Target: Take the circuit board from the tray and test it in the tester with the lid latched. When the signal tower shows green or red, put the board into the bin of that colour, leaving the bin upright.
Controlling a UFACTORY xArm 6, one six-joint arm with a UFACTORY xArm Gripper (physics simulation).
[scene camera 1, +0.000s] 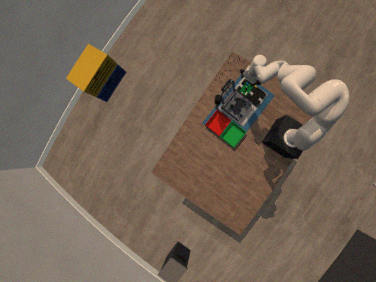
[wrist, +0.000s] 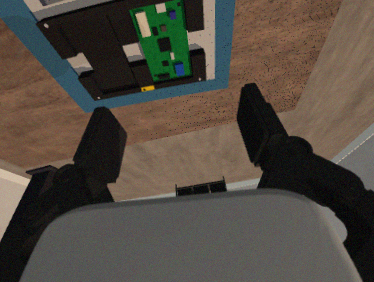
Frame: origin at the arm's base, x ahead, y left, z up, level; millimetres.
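Seen in the pictures: gripper, between the fingertips: [scene camera 1: 247,81] [wrist: 176,111]; arm's base, origin of its link: [scene camera 1: 292,138].
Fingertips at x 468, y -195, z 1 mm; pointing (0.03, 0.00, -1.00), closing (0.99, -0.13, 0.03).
Note:
Pixels of each thing's top centre, then the offset from my fingertips to it. "pt": a spot on its surface instead. Level surfaces: height alone.
- green circuit board, centre of its top: [wrist: 165,49] [scene camera 1: 246,88] dz -172, dx -18, dy -26 mm
- black tray, a spot on its surface: [wrist: 105,50] pt dz -182, dx -109, dy -1 mm
- grey tester, a spot on its surface: [scene camera 1: 237,106] pt dz -131, dx -28, dy +158 mm
- red bin, centre of its top: [scene camera 1: 218,122] dz -153, dx +39, dy +339 mm
- green bin, centre of its top: [scene camera 1: 233,134] dz -153, dx -110, dy +360 mm
- blue mat, height of its surface: dz -198 mm
- wooden table, height of its surface: dz -200 mm
- dark round object, a spot on its surface: [scene camera 1: 218,99] pt dz +58, dx +106, dy +239 mm
The green circuit board [scene camera 1: 246,89] [wrist: 162,45] lies in the black tray [scene camera 1: 258,97] [wrist: 105,50], toward one side of it. My gripper [scene camera 1: 249,80] [wrist: 176,111] is open and empty. It is above the tray's outer end; in the wrist view the board lies beyond the fingertips, near the top. The grey tester [scene camera 1: 237,106] stands beside the tray, with its lid [scene camera 1: 227,89] apparently raised. The red bin [scene camera 1: 218,123] and green bin [scene camera 1: 233,135] stand upright side by side beyond the tester. I cannot make out a lit colour on the signal tower.
A blue mat [scene camera 1: 269,98] [wrist: 222,50] lies under the tray and tester on the wooden table [scene camera 1: 215,175] [wrist: 270,55]. A dark round object [scene camera 1: 218,99] is beside the tester. The black robot base [scene camera 1: 280,134] is at the table's right. A yellow and blue block [scene camera 1: 90,67] is away to the left.

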